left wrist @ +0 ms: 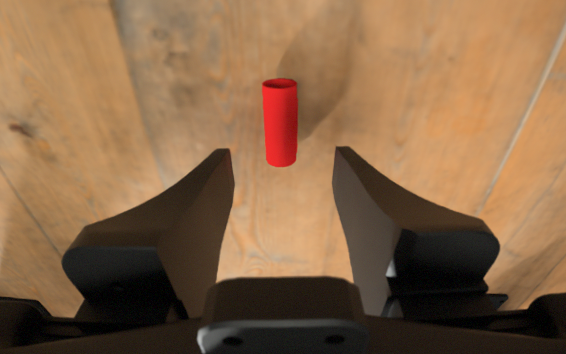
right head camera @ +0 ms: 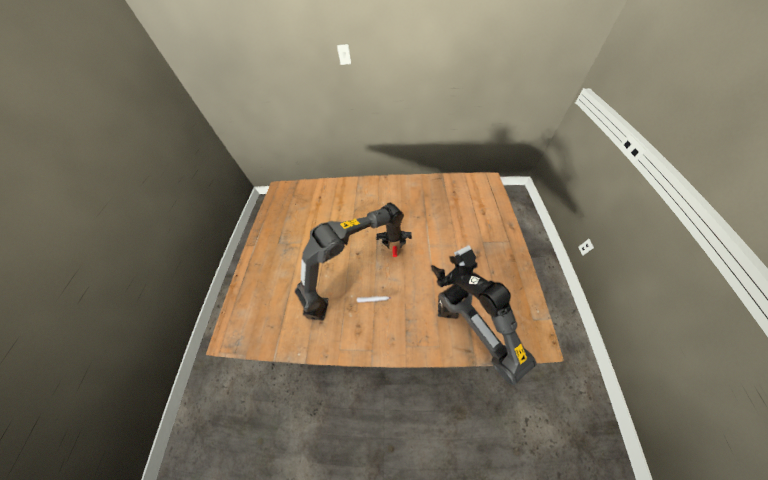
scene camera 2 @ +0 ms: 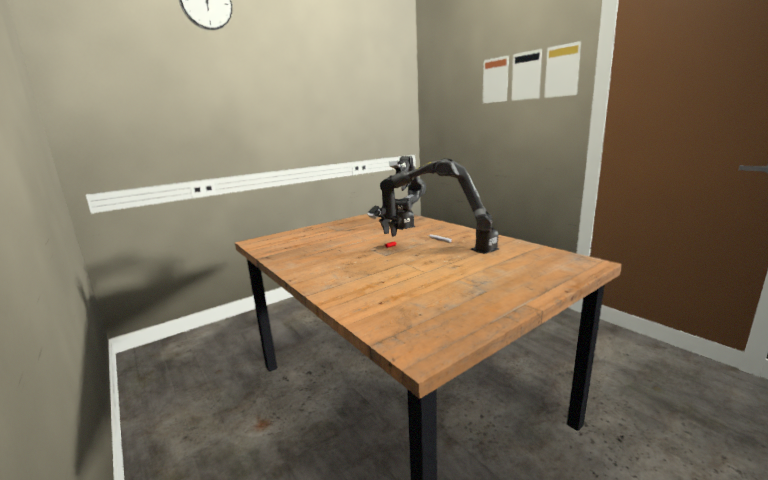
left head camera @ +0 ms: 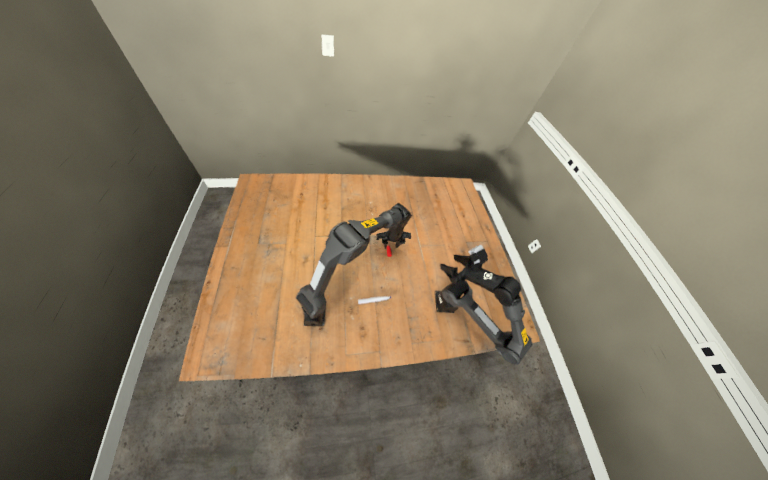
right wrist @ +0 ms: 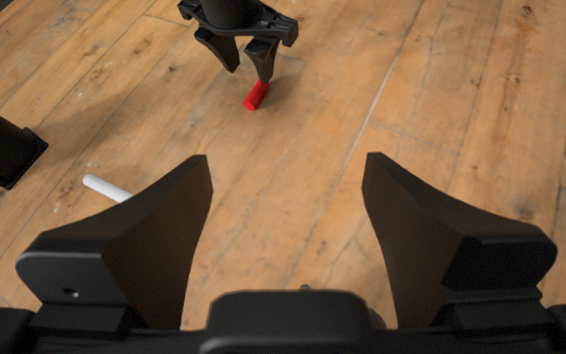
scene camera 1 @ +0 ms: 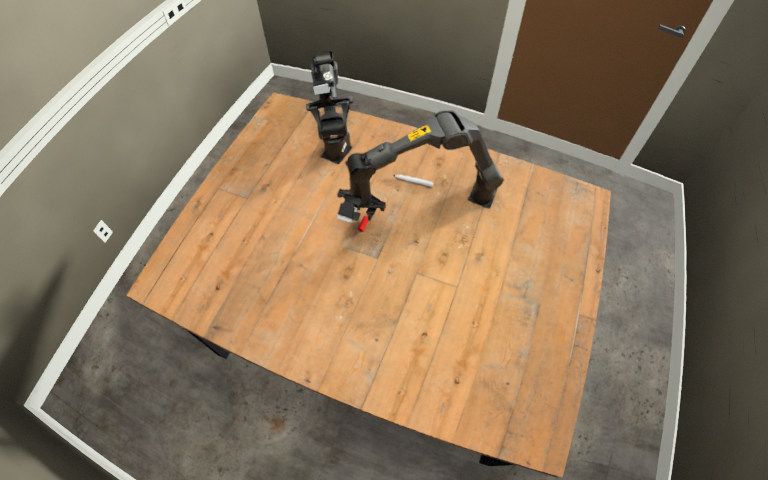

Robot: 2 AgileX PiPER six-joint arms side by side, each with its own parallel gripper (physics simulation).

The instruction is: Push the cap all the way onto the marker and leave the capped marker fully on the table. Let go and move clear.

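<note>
The red cap (left head camera: 389,250) (right head camera: 395,251) (scene camera 1: 363,224) (scene camera 2: 390,244) (left wrist: 281,125) (right wrist: 256,96) lies on the table, its hollow end toward the top in the left wrist view. The white marker (left head camera: 374,300) (right head camera: 372,298) (scene camera 1: 414,181) (scene camera 2: 440,238) (right wrist: 107,187) lies uncapped between the arm bases, its dark tip to the right in the head views; a finger partly hides it in the right wrist view. My left gripper (scene camera 2: 390,233) (left wrist: 282,166) (right wrist: 250,73) is open, pointing down above the cap. My right gripper (left head camera: 448,260) (right head camera: 442,262) (right wrist: 286,172) is open and empty, raised near its own base.
The wooden table (left head camera: 271,237) (right head camera: 305,215) (scene camera 1: 481,339) (scene camera 2: 453,305) carries both arm bases. The left arm arches over the table from its base (scene camera 1: 482,196) (scene camera 2: 485,241). The right arm is folded, its elbow (left head camera: 512,348) (right head camera: 514,366) out by the table's lower right edge in the head views.
</note>
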